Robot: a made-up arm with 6 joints.
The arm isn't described. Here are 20 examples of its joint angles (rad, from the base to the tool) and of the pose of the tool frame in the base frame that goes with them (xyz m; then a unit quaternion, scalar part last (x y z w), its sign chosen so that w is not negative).
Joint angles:
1: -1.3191 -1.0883 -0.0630 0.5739 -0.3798 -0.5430
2: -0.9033 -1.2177 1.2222 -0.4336 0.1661 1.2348
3: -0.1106 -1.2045 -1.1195 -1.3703 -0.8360 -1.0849
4: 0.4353 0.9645 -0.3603 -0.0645 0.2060 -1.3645
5: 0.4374 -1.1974 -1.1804 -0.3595 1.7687 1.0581
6: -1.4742 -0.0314 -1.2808 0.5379 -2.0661 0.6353
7: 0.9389 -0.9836 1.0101 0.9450 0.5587 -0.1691
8: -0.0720 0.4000 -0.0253 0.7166 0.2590 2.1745
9: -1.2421 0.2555 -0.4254 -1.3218 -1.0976 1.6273
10: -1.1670 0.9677 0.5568 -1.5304 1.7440 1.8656
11: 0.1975 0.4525 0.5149 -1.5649 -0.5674 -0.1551
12: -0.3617 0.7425 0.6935 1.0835 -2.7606 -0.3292
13: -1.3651 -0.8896 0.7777 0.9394 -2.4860 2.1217
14: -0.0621 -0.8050 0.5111 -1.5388 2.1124 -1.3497
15: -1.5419 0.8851 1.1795 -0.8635 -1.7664 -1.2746
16: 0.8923 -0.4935 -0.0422 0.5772 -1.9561 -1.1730
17: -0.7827 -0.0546 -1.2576 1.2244 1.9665 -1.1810
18: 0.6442 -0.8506 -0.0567 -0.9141 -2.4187 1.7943
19: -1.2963 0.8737 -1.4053 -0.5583 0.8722 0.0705
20: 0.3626 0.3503 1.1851 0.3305 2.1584 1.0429
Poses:
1: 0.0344 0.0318 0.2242 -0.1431 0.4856 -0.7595 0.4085
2: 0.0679 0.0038 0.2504 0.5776 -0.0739 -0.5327 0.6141
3: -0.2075 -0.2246 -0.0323 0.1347 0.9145 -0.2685 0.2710
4: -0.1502 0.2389 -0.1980 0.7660 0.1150 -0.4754 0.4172
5: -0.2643 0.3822 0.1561 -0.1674 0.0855 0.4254 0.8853
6: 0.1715 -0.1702 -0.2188 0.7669 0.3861 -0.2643 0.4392
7: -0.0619 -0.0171 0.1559 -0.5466 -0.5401 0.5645 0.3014
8: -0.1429 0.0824 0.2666 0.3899 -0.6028 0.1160 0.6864
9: 0.2517 0.1052 -0.1649 -0.9053 -0.1417 -0.3366 0.2169
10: -0.3465 0.0731 -0.1423 -0.2774 0.9482 0.1536 0.0207
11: 0.0843 0.2321 -0.0820 0.8288 -0.1408 0.5047 0.1966
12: -0.3371 0.0945 0.1929 -0.1765 -0.5354 0.1357 0.8148
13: -0.0759 0.0811 0.3916 -0.1158 -0.1941 -0.8600 0.4576
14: -0.2076 0.4312 0.0390 0.4173 -0.2376 -0.8372 0.2616
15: -0.2112 -0.0826 0.0117 0.3806 -0.3780 -0.6582 0.5283
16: -0.0358 0.4474 0.1772 -0.6954 -0.2054 -0.2087 0.6563
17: -0.1139 0.2184 -0.1326 -0.4878 -0.4322 -0.5716 0.4984
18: -0.0909 0.4484 -0.2081 -0.6631 0.3890 0.4541 0.4503
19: 0.1218 -0.0401 -0.2075 0.4449 -0.6148 0.3701 0.5358
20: -0.2859 0.1754 0.4096 0.2895 -0.5030 -0.0223 0.8141
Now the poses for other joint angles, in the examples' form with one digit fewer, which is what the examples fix.
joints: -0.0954 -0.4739 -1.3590 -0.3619 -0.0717 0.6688
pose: -0.168 -0.050 0.105 0.306 -0.080 -0.008 0.949
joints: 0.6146 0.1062 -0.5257 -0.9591 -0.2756 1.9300
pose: -0.289 0.124 -0.093 0.238 -0.853 0.315 0.341
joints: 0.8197 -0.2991 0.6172 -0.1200 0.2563 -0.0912
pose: -0.151 0.297 0.147 0.808 -0.083 -0.579 0.068
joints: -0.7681 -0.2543 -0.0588 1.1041 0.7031 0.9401
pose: 0.104 0.198 0.186 0.148 0.286 -0.051 0.945
